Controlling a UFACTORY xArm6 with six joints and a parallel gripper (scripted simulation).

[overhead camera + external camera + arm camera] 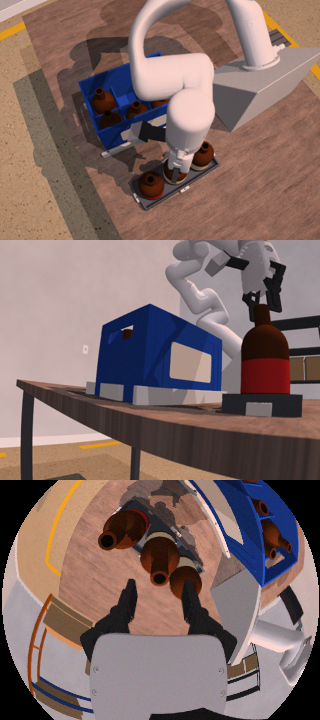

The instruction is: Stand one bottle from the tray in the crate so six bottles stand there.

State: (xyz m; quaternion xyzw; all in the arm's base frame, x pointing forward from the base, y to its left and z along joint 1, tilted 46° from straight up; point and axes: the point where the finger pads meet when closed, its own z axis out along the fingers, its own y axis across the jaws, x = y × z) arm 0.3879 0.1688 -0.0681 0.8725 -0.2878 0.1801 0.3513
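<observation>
The red-labelled bottle lies 9 cm ahead of my hand, 1 cm to the left of it and 11 cm below it. Round my hand: grey tray 18 cm below; then blue crate 3 cm ahead, 25 cm to the right, 11 cm below; then cream-labelled bottle 9 cm behind, 1 cm to the right, 11 cm below.
</observation>
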